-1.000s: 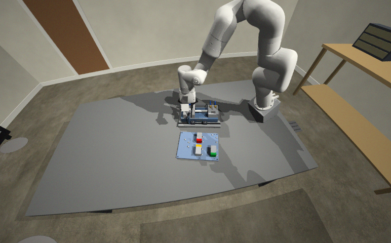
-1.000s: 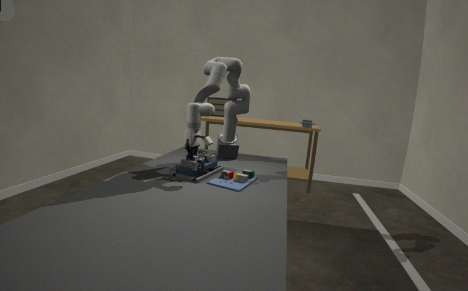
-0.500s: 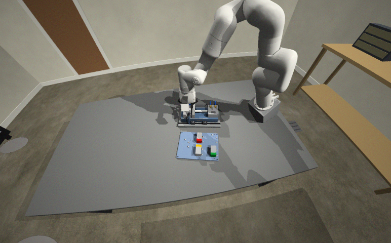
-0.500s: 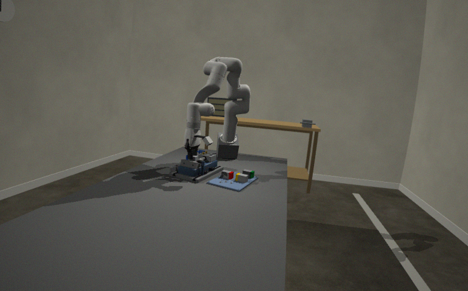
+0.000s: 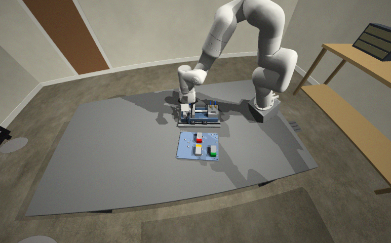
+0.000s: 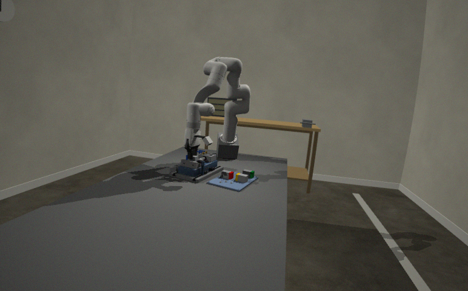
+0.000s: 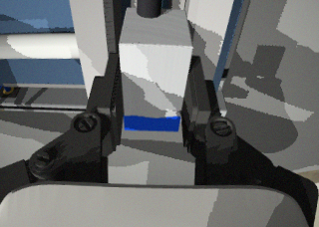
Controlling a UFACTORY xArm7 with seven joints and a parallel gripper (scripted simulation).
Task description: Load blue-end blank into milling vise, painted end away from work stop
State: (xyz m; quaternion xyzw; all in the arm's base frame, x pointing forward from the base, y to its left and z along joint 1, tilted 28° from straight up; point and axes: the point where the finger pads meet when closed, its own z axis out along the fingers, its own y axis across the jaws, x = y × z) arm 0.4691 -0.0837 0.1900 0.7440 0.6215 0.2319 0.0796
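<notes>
Now: hand 2 cm above the blue-ended blank. From my hand the other things lie so: milling vise 7 cm behind, 1 cm to the left, 8 cm below; then red-ended blank 5 cm behind, 20 cm to the left, 10 cm below; then work stop rod 5 cm to the left, 3 cm below.
</notes>
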